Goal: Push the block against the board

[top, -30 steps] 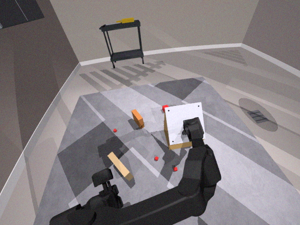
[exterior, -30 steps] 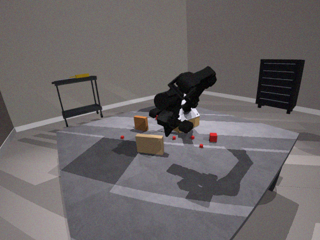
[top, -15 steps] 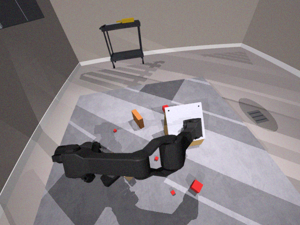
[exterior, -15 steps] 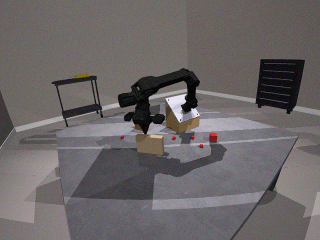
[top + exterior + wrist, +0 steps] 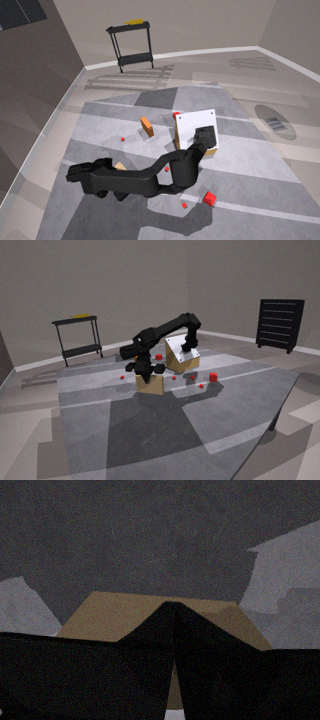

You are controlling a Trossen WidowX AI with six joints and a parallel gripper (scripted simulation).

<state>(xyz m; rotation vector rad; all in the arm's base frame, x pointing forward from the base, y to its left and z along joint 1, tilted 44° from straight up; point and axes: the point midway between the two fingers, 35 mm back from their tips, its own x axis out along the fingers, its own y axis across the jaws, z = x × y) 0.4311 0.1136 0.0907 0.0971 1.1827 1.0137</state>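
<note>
The pale tan board is 30 mm to the right of my gripper tip, 30 mm below it and 30 mm behind it. Also, from my gripper tip: orange square block: 320 mm to the right, 150 mm behind, 30 mm below.
</note>
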